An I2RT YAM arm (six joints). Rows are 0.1 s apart.
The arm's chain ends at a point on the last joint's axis. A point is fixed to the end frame.
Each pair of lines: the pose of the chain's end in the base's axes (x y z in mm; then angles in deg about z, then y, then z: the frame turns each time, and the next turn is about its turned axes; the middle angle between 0 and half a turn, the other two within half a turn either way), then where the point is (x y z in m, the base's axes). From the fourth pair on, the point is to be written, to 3 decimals.
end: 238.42 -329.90 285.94 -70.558 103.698 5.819
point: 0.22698 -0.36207 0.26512
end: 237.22 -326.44 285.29 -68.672 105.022 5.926
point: 0.22669 -0.35849 0.26382
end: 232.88 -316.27 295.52 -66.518 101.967 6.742
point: 0.22416 -0.34957 0.27517
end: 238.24 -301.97 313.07 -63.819 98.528 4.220
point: 0.231 -0.337 0.295
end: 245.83 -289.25 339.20 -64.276 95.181 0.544
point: 0.238 -0.326 0.325
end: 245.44 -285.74 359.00 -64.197 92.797 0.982
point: 0.238 -0.323 0.345
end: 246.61 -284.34 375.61 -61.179 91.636 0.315
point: 0.241 -0.322 0.363
